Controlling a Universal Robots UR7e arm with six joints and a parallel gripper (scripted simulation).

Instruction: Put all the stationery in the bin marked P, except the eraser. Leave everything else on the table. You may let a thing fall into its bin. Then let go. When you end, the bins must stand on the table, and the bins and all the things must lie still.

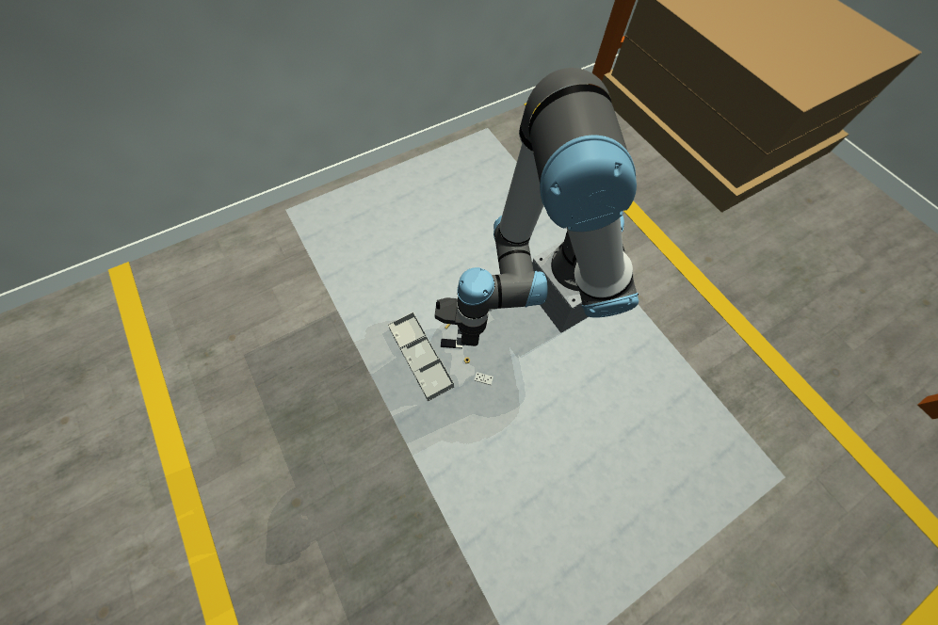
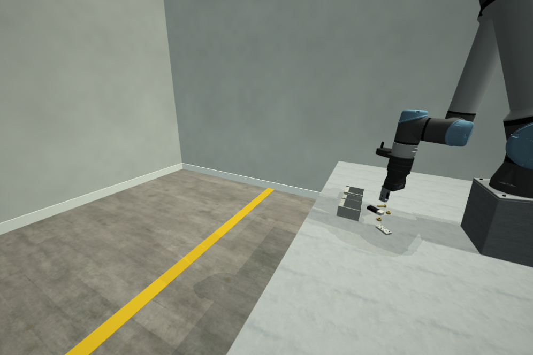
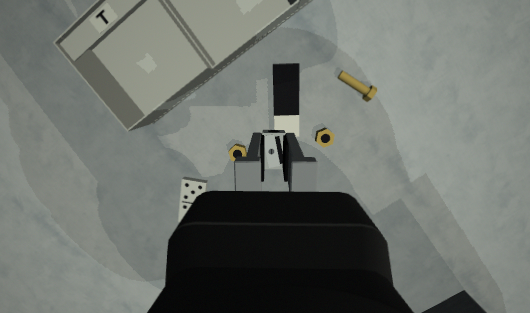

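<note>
My gripper is now 8 cm above the black-and-white eraser, 2 cm to the left of it and 1 cm short of it. Also, from my hand: grey pencil sharpener (1 cm below); bin (12 cm ahead, 6 cm below, 1 cm to the right); brass bolt (9 cm to the right, 8 cm below).
</note>
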